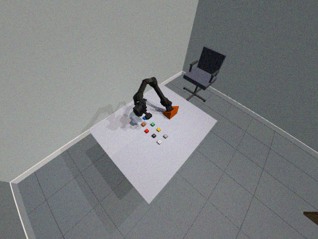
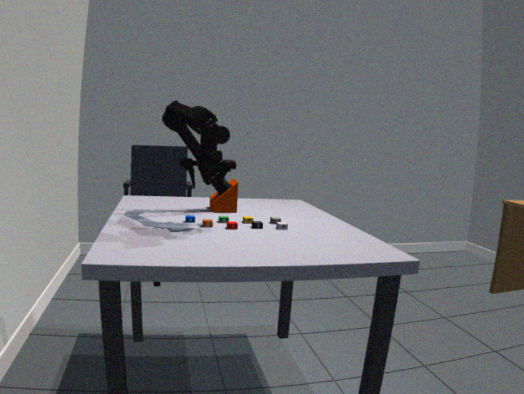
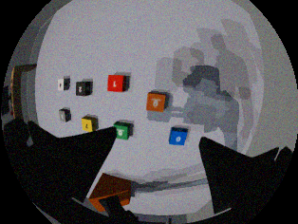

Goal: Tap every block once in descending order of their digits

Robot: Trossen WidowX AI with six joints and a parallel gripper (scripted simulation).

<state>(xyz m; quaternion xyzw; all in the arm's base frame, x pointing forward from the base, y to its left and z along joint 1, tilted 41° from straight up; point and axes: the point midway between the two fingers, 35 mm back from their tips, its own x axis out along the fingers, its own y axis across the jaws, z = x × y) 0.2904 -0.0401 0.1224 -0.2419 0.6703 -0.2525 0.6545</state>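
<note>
Now: the orange block 10 mm ahead of my gripper tip, 10 mm to the left of it and 110 mm below it. The rest, counted from my gripper tip: green block 60 mm behind, 70 mm to the left, 110 mm below; then blue block 60 mm behind, 50 mm to the right, 110 mm below; then red block 40 mm ahead, 90 mm to the left, 110 mm below.
</note>
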